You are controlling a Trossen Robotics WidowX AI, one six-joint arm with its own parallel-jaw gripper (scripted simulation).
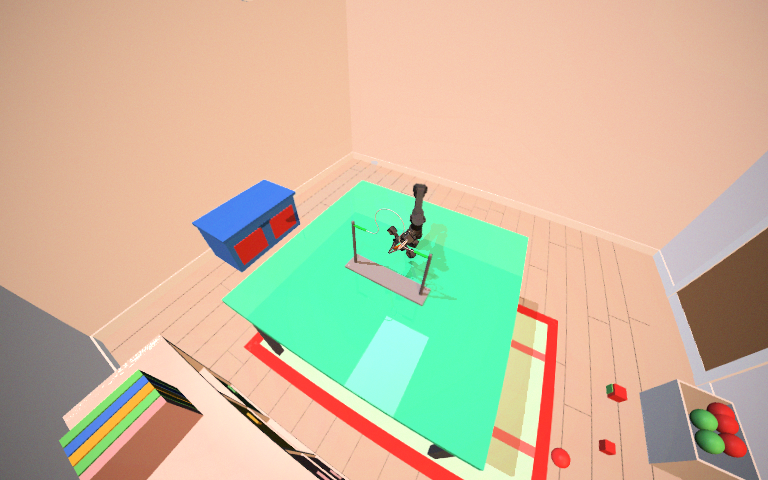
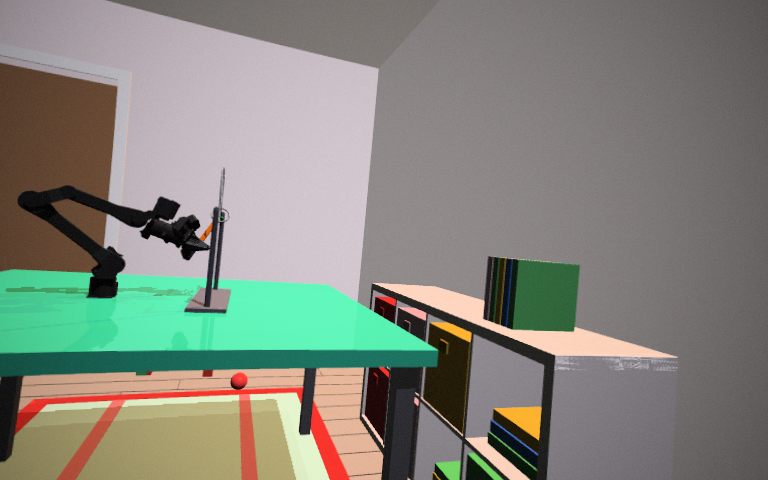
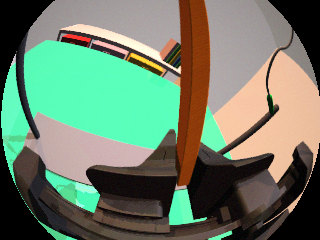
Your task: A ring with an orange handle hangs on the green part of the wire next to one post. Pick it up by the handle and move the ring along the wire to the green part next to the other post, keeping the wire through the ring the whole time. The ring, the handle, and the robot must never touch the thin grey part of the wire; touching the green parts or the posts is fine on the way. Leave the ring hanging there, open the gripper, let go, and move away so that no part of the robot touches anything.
Labels:
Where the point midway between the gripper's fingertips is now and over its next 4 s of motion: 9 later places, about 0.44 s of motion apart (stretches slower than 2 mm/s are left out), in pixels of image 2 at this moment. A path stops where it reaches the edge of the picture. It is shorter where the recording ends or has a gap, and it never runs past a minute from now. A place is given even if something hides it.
The gripper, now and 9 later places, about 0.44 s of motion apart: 209, 248; 209, 254; 210, 255; 210, 255; 210, 255; 211, 254; 211, 255; 211, 259; 205, 259; 199, 254

